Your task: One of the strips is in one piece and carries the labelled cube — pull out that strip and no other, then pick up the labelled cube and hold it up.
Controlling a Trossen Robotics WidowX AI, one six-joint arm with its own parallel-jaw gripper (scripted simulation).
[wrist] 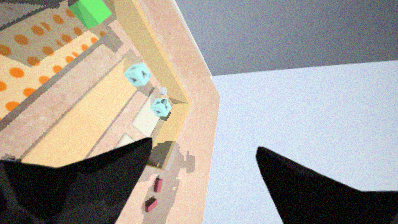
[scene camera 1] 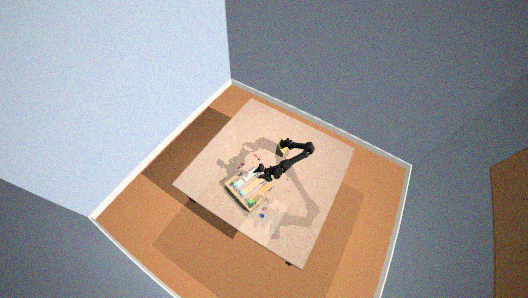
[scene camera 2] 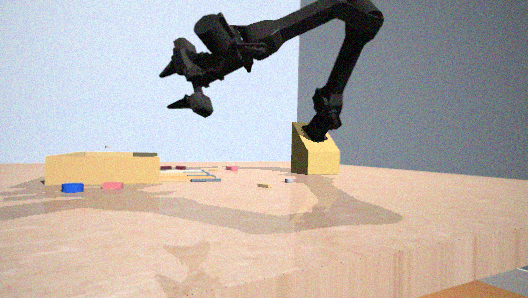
Path:
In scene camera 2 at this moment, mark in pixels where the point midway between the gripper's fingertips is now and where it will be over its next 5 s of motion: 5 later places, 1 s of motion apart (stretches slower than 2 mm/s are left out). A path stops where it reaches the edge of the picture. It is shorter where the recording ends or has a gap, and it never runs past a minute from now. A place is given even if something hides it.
My gripper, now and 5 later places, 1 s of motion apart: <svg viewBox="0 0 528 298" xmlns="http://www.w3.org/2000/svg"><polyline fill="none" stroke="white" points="163,92 206,98 193,144 193,162 193,173 209,173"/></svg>

